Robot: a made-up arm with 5 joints.
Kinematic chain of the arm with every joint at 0, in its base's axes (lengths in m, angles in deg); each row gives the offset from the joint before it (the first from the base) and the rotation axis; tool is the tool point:
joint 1: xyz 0 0 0.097 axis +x
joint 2: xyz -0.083 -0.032 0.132 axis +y
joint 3: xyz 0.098 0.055 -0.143 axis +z
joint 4: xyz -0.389 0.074 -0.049 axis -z
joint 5: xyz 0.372 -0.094 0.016 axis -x
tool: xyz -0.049 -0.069 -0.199
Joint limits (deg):
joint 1: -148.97..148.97
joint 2: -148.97..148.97
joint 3: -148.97..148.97
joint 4: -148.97..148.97
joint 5: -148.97..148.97
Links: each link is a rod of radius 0.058 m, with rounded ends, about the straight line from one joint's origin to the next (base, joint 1, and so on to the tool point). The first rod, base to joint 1, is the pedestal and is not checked.
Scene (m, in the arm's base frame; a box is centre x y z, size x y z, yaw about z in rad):
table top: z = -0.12
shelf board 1: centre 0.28 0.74 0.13 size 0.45 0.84 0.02 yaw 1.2
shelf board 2: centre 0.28 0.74 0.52 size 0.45 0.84 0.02 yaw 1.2
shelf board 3: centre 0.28 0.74 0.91 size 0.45 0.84 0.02 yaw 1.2
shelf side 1: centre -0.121 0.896 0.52 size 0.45 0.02 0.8 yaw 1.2
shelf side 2: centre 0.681 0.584 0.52 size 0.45 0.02 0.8 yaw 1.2
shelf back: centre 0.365 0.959 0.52 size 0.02 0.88 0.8 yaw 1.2
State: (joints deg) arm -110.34 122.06 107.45 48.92 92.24
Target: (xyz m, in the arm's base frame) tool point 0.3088 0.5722 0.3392
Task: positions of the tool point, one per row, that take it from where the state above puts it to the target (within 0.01 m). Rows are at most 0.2 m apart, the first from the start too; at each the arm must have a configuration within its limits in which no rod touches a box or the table.
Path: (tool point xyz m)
1: -0.3426 -0.1833 0.5182
2: -0.2125 -0.1315 0.5872
3: -0.0860 -0.0397 0.6228
4: 0.0260 0.0781 0.6171
5: 0.1151 0.2057 0.5685
6: 0.1758 0.3273 0.4816
7: 0.2291 0.3838 0.4579
8: 0.2703 0.4448 0.4243
9: 0.2972 0.5084 0.3836
10: 0.3087 0.5722 0.3392

